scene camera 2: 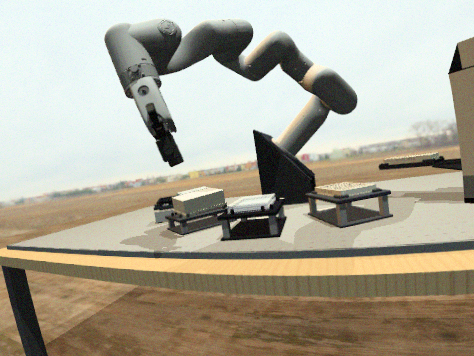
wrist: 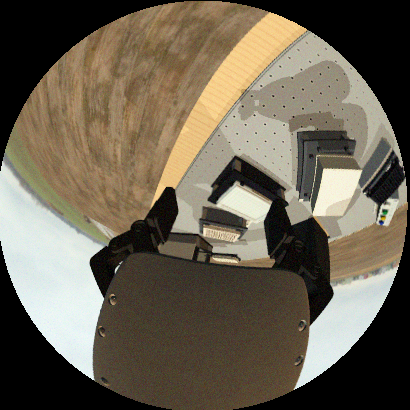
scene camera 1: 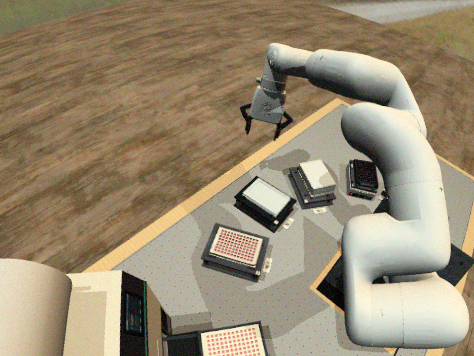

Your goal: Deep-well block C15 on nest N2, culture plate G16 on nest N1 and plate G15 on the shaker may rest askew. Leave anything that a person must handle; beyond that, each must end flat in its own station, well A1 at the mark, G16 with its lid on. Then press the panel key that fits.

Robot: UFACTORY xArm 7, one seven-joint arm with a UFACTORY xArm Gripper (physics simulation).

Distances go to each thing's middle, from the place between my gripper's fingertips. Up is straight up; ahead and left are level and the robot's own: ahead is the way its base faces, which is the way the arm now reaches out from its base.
Scene:
Now: the cream plate [scene camera 2: 195,202] 200 mm behind my hand, 100 mm below it and 90 mm to the right of it.

